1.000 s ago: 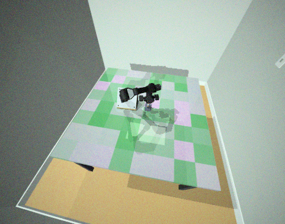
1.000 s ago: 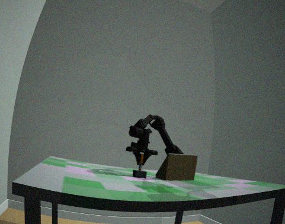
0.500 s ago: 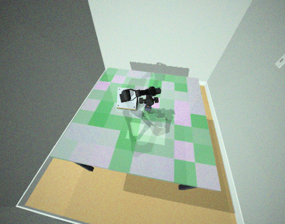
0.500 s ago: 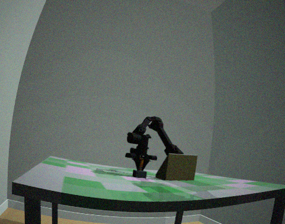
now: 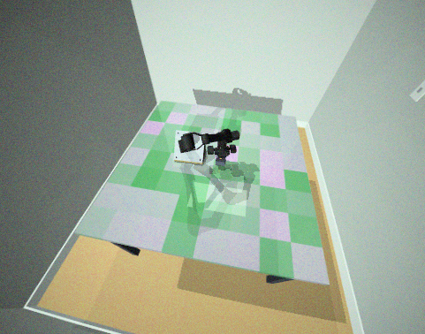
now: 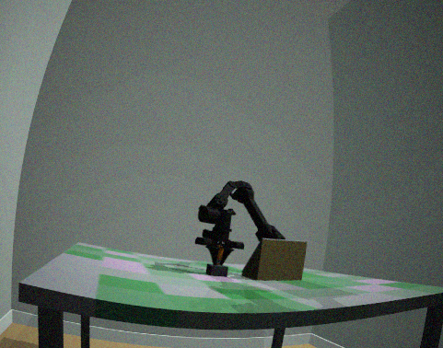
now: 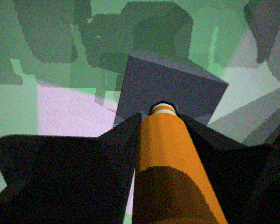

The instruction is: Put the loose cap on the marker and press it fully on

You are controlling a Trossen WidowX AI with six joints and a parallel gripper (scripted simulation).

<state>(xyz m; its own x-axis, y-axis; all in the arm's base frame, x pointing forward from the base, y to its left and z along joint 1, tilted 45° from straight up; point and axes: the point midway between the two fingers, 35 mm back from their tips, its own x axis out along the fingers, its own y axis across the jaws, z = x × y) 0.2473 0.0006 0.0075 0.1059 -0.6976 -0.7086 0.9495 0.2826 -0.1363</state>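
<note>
My gripper tip is 20 mm above the holder block. Also, from my gripper tip: orange cap: 50 mm above.
</note>
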